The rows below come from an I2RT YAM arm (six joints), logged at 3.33 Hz.
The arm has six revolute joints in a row. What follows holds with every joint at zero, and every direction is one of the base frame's. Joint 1 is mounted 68 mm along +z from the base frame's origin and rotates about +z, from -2.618 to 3.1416 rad. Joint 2 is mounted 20 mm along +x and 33.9 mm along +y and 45.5 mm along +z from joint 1 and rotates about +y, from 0 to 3.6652 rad. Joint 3 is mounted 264 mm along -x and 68.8 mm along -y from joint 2 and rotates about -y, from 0 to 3.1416 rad. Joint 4 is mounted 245 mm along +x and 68.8 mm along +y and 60 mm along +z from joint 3 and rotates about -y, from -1.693 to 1.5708 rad. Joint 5 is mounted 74 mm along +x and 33.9 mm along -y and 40.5 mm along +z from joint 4 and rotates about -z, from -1.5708 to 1.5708 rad. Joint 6 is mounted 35.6 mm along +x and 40.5 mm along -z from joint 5 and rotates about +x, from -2.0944 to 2.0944 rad. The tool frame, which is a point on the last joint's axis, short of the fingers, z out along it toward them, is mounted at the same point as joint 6; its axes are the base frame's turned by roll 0, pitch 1.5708 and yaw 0 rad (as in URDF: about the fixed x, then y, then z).
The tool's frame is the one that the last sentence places.
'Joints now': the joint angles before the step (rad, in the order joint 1, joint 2, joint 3, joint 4, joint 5, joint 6). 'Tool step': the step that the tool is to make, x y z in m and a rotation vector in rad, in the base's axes. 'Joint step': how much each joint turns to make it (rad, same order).
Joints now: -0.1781, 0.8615, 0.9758, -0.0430, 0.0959, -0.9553
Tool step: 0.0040, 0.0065, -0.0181, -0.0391, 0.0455, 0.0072
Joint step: 0.0419, -0.0085, -0.0628, 0.0208, 0.0322, -0.0479
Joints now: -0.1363, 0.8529, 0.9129, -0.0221, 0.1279, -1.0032
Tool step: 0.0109, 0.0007, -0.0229, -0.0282, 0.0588, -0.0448
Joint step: 0.0217, 0.0258, -0.0642, 0.0410, 0.0660, -0.0367
